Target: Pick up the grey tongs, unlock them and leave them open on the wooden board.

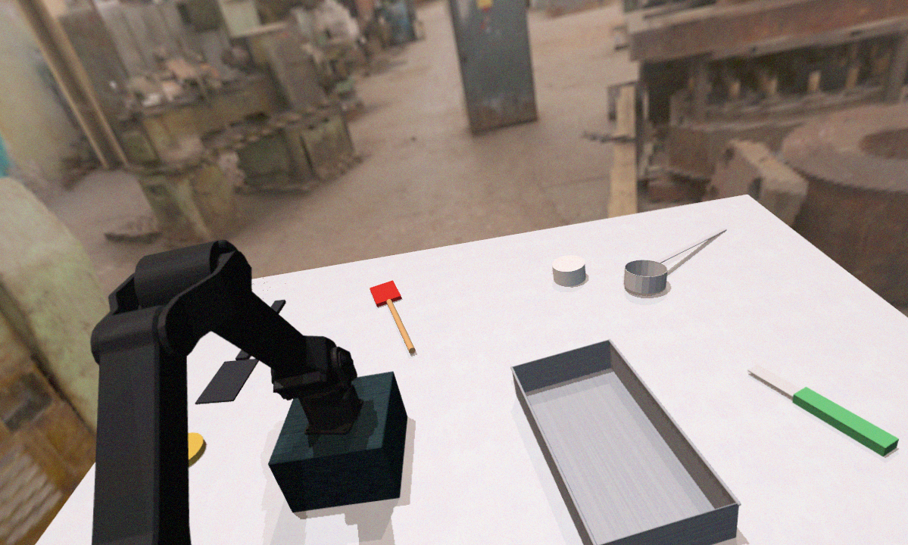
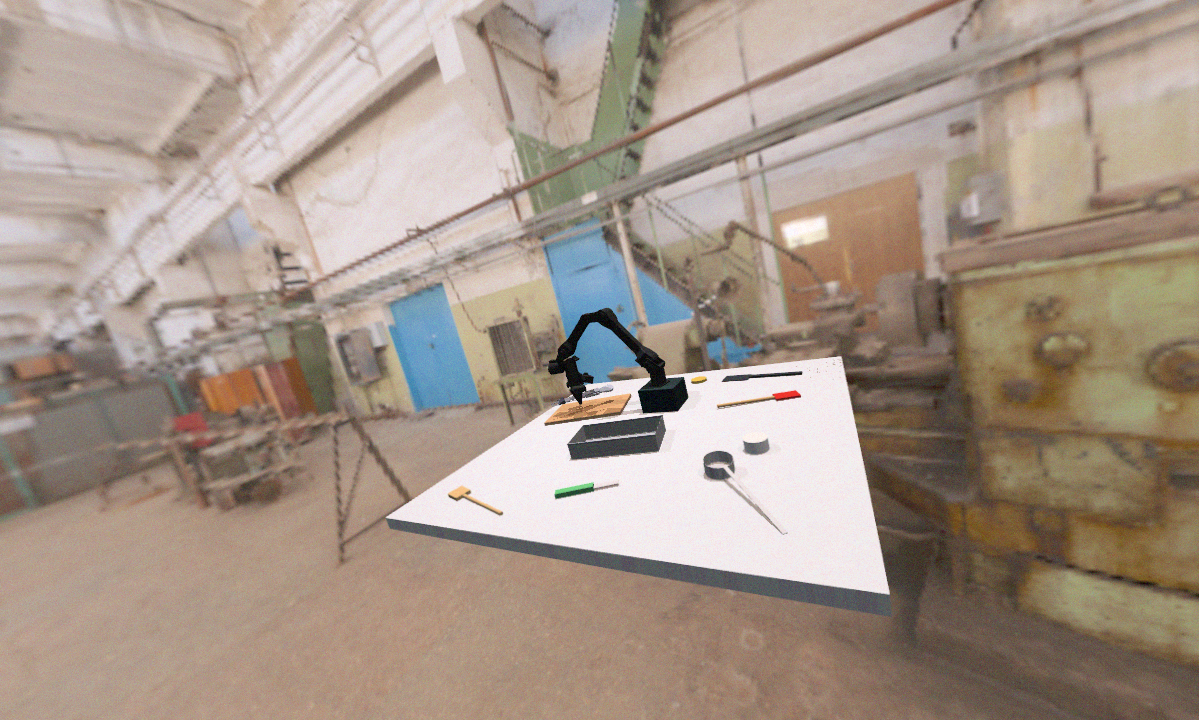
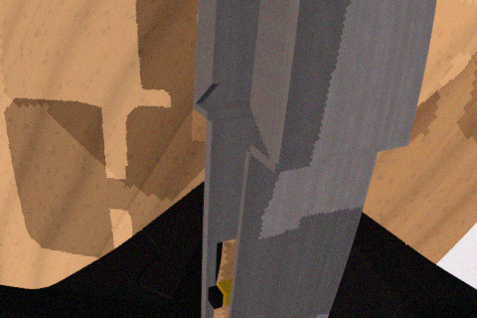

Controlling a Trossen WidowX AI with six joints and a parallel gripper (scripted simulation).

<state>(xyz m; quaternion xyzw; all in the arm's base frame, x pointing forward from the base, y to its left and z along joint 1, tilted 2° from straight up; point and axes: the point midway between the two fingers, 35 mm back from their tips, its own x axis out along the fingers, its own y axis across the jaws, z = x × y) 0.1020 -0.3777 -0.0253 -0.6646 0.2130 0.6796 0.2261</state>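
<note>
The wooden board is 40 mm below my gripper tip, 30 mm behind it and 10 mm to the left of it. From my gripper tip the other things lie so: yellow disc: 400 mm behind, 390 mm to the left, 40 mm below; black spatula: 640 mm to the left, 430 mm behind, 40 mm below; grey roasting tin: 410 mm to the left, 250 mm ahead, 20 mm below.
</note>
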